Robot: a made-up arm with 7 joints.
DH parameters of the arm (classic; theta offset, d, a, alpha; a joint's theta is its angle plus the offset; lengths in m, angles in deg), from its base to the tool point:
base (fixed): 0 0 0 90
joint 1: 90 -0.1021 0 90
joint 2: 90 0 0 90
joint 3: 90 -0.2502 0 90
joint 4: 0 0 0 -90
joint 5: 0 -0.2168 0 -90
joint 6: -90 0 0 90
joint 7: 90 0 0 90
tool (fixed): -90 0 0 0
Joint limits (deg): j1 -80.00..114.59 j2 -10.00..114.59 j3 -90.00..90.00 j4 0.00..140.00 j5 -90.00..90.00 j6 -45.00..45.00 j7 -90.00..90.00
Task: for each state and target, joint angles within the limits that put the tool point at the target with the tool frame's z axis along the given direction. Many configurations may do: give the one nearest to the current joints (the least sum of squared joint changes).
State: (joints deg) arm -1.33 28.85 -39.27 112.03 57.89 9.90 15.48
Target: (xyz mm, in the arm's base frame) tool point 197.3 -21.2 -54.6 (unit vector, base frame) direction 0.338 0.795 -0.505
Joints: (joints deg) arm 35.16 5.66 -46.80 118.94 58.62 16.84 32.74
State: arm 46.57 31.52 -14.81 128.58 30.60 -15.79 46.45
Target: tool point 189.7 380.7 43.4 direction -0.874 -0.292 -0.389
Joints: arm 31.20 54.32 31.42 86.89 8.09 20.28 23.05
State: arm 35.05 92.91 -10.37 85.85 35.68 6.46 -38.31
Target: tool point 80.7 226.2 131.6 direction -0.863 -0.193 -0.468
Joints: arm 61.40 114.59 -20.87 130.44 54.58 34.86 -20.39
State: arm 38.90 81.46 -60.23 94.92 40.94 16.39 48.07
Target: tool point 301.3 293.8 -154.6 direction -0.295 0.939 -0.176
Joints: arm 36.91 54.14 -42.26 67.32 79.36 4.49 72.02
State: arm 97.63 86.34 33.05 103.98 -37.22 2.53 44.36
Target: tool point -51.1 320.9 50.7 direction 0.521 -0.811 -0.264
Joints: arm 103.31 48.02 70.72 121.42 -58.39 27.45 42.71
